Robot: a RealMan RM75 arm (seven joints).
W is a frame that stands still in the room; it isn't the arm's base.
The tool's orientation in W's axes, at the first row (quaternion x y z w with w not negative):
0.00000 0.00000 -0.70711 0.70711
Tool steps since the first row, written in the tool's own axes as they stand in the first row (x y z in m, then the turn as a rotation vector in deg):
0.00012 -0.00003 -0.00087 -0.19 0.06 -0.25
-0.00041 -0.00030 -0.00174 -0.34 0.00 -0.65
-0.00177 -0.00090 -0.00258 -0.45 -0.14 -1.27
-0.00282 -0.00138 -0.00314 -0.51 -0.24 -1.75
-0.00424 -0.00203 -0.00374 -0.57 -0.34 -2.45
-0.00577 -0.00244 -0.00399 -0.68 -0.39 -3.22
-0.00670 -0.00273 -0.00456 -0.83 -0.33 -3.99
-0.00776 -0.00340 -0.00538 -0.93 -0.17 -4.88
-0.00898 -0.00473 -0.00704 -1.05 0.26 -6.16
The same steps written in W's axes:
-0.00003 -0.00012 -0.00087 0.06 0.19 -0.25
-0.00030 0.00041 -0.00174 0.00 0.34 -0.65
-0.00090 0.00177 -0.00258 -0.14 0.45 -1.27
-0.00138 0.00282 -0.00314 -0.24 0.51 -1.75
-0.00203 0.00424 -0.00374 -0.34 0.57 -2.45
-0.00244 0.00577 -0.00399 -0.39 0.68 -3.22
-0.00273 0.00670 -0.00456 -0.33 0.83 -3.99
-0.00340 0.00776 -0.00538 -0.17 0.93 -4.88
-0.00473 0.00898 -0.00704 0.26 1.05 -6.16

